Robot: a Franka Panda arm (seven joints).
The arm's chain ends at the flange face. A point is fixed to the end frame.
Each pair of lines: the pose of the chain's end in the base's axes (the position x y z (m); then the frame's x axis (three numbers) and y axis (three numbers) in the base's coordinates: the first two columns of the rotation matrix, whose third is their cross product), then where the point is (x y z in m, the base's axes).
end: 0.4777 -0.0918 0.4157 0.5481 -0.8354 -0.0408 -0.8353 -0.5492 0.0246
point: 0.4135 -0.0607 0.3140
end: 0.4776 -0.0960 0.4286 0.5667 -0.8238 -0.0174 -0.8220 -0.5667 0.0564
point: 0.4114 -0.0702 0.3267
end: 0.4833 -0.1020 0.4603 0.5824 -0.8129 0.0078 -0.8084 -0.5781 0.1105
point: 0.4137 -0.0827 0.3593
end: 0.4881 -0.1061 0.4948 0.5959 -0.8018 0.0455 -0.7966 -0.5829 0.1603
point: 0.4163 -0.0941 0.3941
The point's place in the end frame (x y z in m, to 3 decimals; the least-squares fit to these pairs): -0.057 0.034 0.105
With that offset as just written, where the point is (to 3 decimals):
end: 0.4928 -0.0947 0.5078 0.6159 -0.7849 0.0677 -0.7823 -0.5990 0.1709
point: 0.421 -0.087 0.407
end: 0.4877 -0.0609 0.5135 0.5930 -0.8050 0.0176 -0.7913 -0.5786 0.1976
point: 0.411 -0.048 0.416
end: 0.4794 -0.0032 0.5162 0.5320 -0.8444 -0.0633 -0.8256 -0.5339 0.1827
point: 0.401 0.022 0.423
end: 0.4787 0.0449 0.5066 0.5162 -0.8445 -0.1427 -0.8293 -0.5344 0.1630
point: 0.399 0.078 0.418
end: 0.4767 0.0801 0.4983 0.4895 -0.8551 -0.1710 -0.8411 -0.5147 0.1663
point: 0.396 0.118 0.412
